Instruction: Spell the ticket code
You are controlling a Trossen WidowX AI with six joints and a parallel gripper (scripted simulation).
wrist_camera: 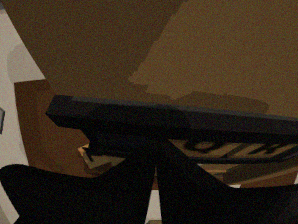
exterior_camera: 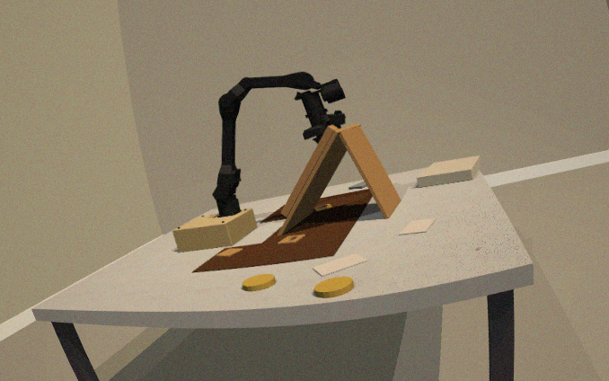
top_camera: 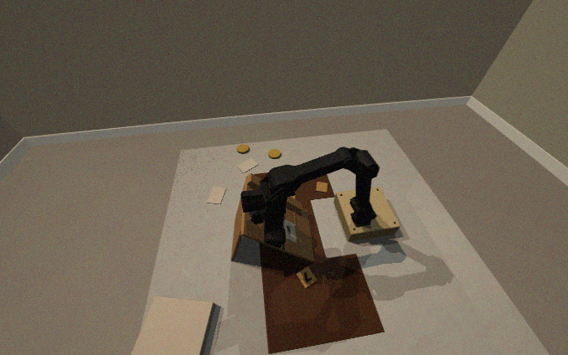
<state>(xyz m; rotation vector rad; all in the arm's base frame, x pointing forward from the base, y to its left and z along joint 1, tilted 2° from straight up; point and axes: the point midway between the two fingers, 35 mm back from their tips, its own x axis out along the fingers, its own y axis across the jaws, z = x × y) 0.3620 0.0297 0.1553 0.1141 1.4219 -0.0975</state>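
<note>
Right now my gripper tip is 70 mm above the white ticket, 60 mm past it and 20 mm to the left of it. Also, from my gripper tip: flat beige box 380 mm ahead, 270 mm to the left, 160 mm below; brown mat 180 mm below, 170 mm behind, 50 mm to the right.
</note>
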